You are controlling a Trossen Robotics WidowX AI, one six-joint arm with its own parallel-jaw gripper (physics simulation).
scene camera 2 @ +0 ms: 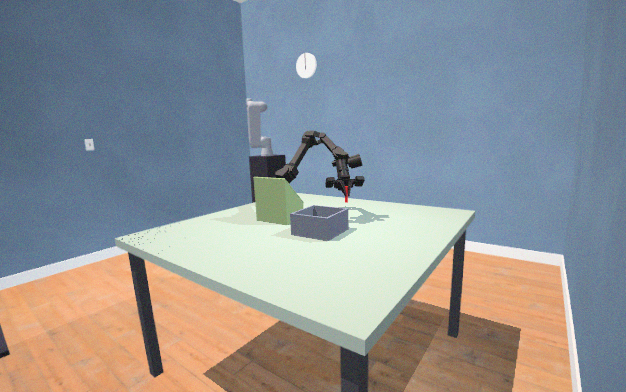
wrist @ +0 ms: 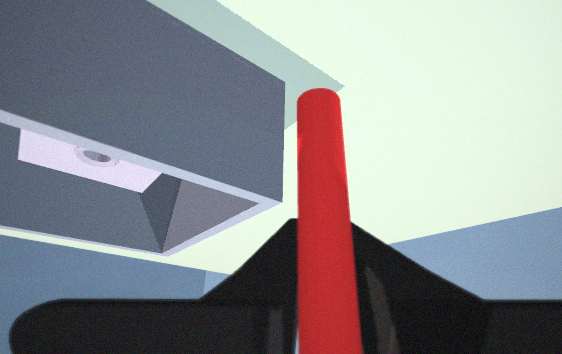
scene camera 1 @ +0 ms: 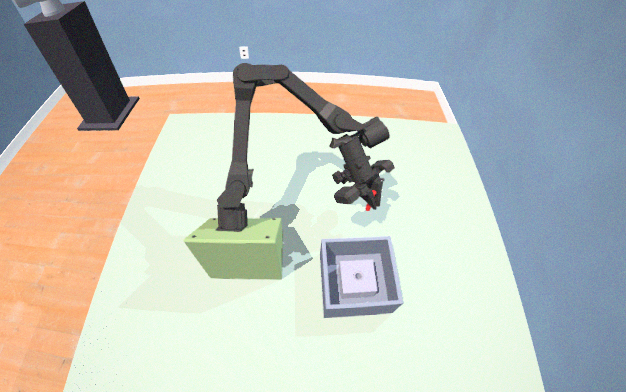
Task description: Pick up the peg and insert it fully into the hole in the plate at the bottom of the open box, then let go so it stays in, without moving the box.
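Frame: origin at the arm's base, x ahead, y left, z up, level; metres.
Seen in the pictures: gripper, fingertip midpoint: point(scene camera 2: 347, 196) point(wrist: 316, 230) point(scene camera 1: 376, 207); arm's base at its link origin: point(scene camera 2: 277, 189) point(scene camera 1: 232, 227).
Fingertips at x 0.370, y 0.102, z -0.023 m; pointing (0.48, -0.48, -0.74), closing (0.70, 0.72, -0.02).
Note:
Pixels of each thing's top centre, then the offset from my fingertips to it. "*": a spot on its surface instead. Level surfaces: height alone.
- red peg at its top centre: point(scene camera 1: 373, 192) dx -0.018, dy +0.018, dz +0.046 m
- open grey box at its top centre: point(wrist: 80, 207) point(scene camera 1: 361, 270) point(scene camera 2: 319, 211) dx -0.042, dy -0.166, dz -0.042 m
- pale plate at its top centre: point(wrist: 96, 159) point(scene camera 1: 358, 275) dx -0.042, dy -0.166, dz -0.079 m
- round hole at a spot on its surface: point(wrist: 97, 156) point(scene camera 1: 358, 279) * dx -0.040, dy -0.175, dz -0.086 m
- pale green table at its surface level: dz -0.140 m
The red peg point(scene camera 1: 368, 207) point(scene camera 2: 346, 195) point(wrist: 323, 200) is held between the fingers, its free end sticking out past the tips. My gripper point(scene camera 1: 375, 201) point(scene camera 2: 346, 194) point(wrist: 316, 230) is shut on the peg and hangs above the table, behind the box in the scene camera 1 view. The open grey box point(scene camera 1: 362, 311) point(scene camera 2: 317, 227) point(wrist: 150, 85) stands on the table. The pale plate point(scene camera 1: 350, 286) point(wrist: 50, 150) lies at its bottom, with a round hole point(scene camera 1: 358, 276) point(wrist: 97, 156). In the wrist view the box is left of the peg. The plate is hidden in the scene camera 2 view.
A green block point(scene camera 1: 245, 260) point(scene camera 2: 271, 200) carries the arm's base, left of the box. The pale green table point(scene camera 1: 425, 350) point(scene camera 2: 280, 270) bears everything. A dark pedestal point(scene camera 1: 82, 70) point(scene camera 2: 267, 167) with a pale arm on it stands beyond the table.

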